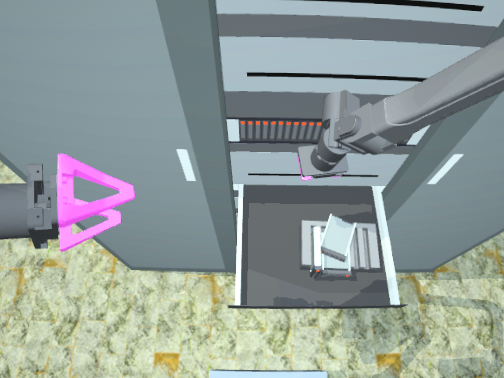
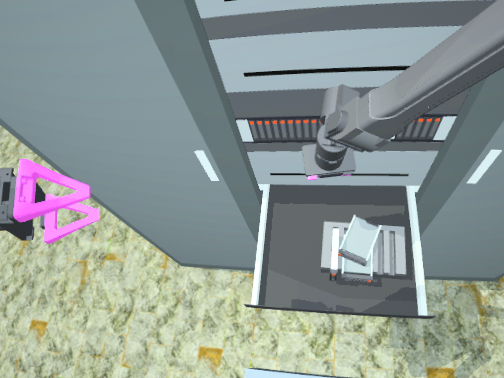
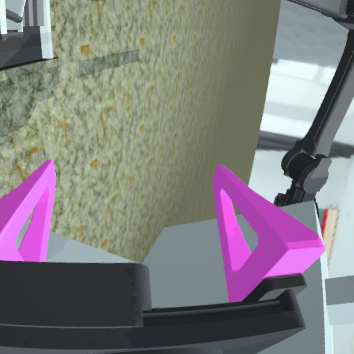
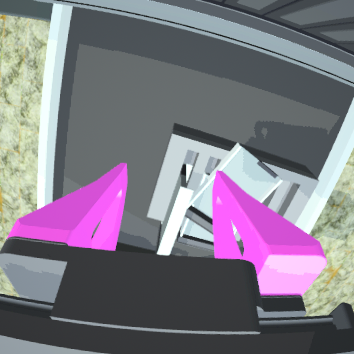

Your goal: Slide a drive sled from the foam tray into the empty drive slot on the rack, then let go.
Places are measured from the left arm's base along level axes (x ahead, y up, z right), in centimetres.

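Pixels of known places: left gripper, fingertip midpoint: (image 1: pixel 126 206) (image 2: pixel 95 204) (image 3: pixel 136 169); right gripper, fingertip midpoint: (image 1: pixel 312 173) (image 2: pixel 325 172) (image 4: pixel 170 175).
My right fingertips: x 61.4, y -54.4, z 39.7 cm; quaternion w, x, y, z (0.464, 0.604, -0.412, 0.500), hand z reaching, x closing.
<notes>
Ahead of a thing's pixels: the offset from my right fingertips to its top centre. "spot": to the spot under its first point.
A foam tray {spot: dy -20.3, dx -11.4, dz +0.9 cm} (image 1: pixel 306 245) (image 2: pixel 327 250) (image 4: pixel 165 180) lies in the pulled-out drawer. A narrow white drive sled {dy -14.6, dx -13.9, dz +2.8 cm} (image 1: pixel 317 245) (image 2: pixel 334 250) (image 4: pixel 175 220) stands on edge at its left side. A pale, wide sled {dy -17.8, dx -9.5, dz +9.3 cm} (image 1: pixel 339 238) (image 2: pixel 360 240) (image 4: pixel 250 172) lies tilted and turned over another flat sled {dy -19.5, dx -13.9, dz +8.8 cm} (image 1: pixel 336 262) (image 2: pixel 357 266). The rack's drive row {spot: dy +4.8, dx +8.7, dz -7.8 cm} (image 1: pixel 280 131) (image 2: pixel 285 131) is partly hidden by the right arm; I cannot make out the empty slot. My right gripper (image 1: pixel 322 176) (image 2: pixel 329 176) (image 4: pixel 170 175) is half open and empty, above the drawer's back. My left gripper (image 1: pixel 126 205) (image 2: pixel 94 204) (image 3: pixel 136 169) is wide open and empty, far left.
The drawer (image 1: pixel 240 250) (image 2: pixel 420 265) (image 4: pixel 52 100) has raised pale side walls and a dark front edge. Large grey cabinet panels flank the rack, the left one (image 1: pixel 100 125) (image 2: pixel 90 100) near my left gripper. The drawer floor left of the foam tray is bare.
</notes>
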